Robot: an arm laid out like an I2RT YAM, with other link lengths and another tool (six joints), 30 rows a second.
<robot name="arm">
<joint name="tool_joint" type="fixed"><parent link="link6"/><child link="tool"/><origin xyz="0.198 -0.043 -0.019" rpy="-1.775 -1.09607 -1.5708"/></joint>
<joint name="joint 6" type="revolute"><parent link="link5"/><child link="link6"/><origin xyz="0.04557 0 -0.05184" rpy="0 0 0"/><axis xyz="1 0 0"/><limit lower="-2.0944" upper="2.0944"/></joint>
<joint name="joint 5" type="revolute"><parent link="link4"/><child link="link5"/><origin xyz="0.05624 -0.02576 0.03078" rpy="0 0 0"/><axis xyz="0 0 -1"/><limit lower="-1.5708" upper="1.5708"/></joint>
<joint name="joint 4" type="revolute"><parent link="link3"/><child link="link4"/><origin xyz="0.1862 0.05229 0.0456" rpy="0 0 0"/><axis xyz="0 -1 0"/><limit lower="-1.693" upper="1.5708"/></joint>
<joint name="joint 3" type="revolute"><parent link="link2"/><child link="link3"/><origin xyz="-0.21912 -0.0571 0" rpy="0 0 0"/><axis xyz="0 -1 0"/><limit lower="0" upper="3.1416"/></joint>
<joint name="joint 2" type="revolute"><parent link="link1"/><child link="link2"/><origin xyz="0.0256 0.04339 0.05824" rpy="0 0 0"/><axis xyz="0 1 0"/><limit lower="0" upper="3.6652"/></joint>
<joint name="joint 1" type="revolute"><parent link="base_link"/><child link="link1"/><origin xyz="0 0 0.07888" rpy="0 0 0"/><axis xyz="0 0 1"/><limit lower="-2.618" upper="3.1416"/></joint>
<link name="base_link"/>
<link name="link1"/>
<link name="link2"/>
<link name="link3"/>
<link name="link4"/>
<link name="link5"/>
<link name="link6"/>
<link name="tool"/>
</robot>
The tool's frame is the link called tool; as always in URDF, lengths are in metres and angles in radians.
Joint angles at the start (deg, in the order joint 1, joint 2, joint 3, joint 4, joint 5, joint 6):
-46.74, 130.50, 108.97, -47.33, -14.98, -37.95
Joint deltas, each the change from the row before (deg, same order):
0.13, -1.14, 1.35, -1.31, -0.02, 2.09
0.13, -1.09, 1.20, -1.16, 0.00, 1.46
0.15, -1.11, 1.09, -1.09, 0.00, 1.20
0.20, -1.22, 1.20, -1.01, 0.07, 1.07
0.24, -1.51, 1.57, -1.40, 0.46, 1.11
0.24, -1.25, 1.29, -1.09, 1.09, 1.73
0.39, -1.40, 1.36, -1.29, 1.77, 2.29
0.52, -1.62, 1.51, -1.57, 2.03, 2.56
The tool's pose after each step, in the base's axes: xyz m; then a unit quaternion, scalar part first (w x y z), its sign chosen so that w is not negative. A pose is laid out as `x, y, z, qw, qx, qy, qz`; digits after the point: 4 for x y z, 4 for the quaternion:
0.3390, -0.3129, 0.0039, 0.0703, 0.9257, -0.3142, 0.1984
0.3409, -0.3136, 0.0158, 0.0712, 0.9207, -0.3239, 0.2055
0.3426, -0.3139, 0.0275, 0.0723, 0.9164, -0.3313, 0.2128
0.3450, -0.3147, 0.0408, 0.0751, 0.9118, -0.3370, 0.2224
0.3463, -0.3162, 0.0575, 0.0815, 0.9063, -0.3432, 0.2327
0.3448, -0.3189, 0.0710, 0.0900, 0.8991, -0.3557, 0.2388
0.3411, -0.3217, 0.0853, 0.1016, 0.8897, -0.3729, 0.2429
0.3365, -0.3236, 0.1016, 0.1140, 0.8788, -0.3918, 0.2476

